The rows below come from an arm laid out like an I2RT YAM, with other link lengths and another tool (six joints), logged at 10 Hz.
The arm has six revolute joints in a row. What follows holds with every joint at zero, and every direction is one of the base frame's.
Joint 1 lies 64.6 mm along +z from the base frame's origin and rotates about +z.
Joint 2 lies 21.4 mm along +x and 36.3 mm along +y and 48.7 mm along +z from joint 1 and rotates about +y.
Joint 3 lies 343.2 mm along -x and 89.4 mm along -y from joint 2 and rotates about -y.
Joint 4 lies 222.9 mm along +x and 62.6 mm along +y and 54.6 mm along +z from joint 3 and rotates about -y.
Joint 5 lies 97.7 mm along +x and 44.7 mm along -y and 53.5 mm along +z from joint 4 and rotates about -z.
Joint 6 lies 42 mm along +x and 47.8 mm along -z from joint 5 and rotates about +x.
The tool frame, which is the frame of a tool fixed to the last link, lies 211 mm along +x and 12 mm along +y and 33 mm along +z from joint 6; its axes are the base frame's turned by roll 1.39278, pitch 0.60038 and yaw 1.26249 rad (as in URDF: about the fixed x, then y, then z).
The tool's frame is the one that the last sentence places.
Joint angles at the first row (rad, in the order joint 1, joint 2, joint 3, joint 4, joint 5, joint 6):
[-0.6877 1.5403 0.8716 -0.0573 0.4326 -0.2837]
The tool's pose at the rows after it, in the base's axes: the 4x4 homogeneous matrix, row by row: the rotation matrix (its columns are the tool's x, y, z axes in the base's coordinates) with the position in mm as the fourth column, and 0 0 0 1 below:
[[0.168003 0.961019 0.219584 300.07], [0.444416 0.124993 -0.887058 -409.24], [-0.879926 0.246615 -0.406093 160.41], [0 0 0 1]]
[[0.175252 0.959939 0.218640 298.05], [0.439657 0.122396 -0.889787 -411.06], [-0.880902 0.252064 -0.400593 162.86], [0 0 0 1]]
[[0.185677 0.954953 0.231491 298.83], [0.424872 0.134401 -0.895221 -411.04], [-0.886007 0.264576 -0.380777 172.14], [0 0 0 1]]
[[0.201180 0.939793 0.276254 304.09], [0.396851 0.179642 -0.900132 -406.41], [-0.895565 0.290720 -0.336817 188.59], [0 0 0 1]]
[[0.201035 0.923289 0.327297 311.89], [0.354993 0.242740 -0.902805 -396.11], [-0.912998 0.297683 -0.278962 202.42], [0 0 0 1]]
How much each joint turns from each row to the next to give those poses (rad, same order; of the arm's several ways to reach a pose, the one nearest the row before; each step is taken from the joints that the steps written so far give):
[-0.0126 0.0017 0.0043 -0.0132 -0.0129 0.0075]
[-0.0068 -0.0046 -0.0028 0.0067 -0.0025 -0.0016]
[-0.0016 -0.0172 -0.0061 0.0165 -0.0045 -0.0098]
[0.0015 -0.0365 -0.0317 0.0583 -0.0224 -0.0299]
[0.0208 -0.0373 -0.0575 0.0897 -0.0063 -0.0451]

